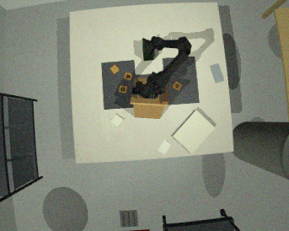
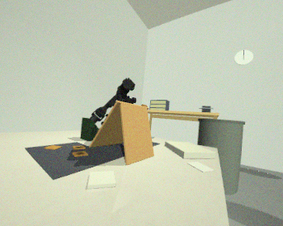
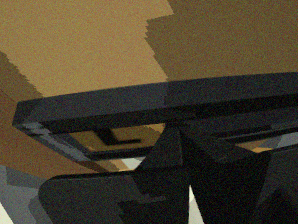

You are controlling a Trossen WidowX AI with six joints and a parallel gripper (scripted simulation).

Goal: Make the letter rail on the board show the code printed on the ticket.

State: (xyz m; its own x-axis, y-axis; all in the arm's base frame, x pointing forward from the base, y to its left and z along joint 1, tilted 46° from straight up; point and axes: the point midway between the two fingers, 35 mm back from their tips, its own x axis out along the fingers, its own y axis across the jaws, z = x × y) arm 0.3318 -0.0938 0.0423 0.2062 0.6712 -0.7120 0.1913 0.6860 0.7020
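Right now the white ticket is 8 cm below my gripper tip, 6 cm behind it and 2 cm to the left of it. Round my gripper tip: dark mat (18 cm below, 14 cm behind, 2 cm to the left); then white card (28 cm to the right, 17 cm below, 17 cm ahead); then white box (33 cm ahead, 31 cm to the left, 16 cm below).
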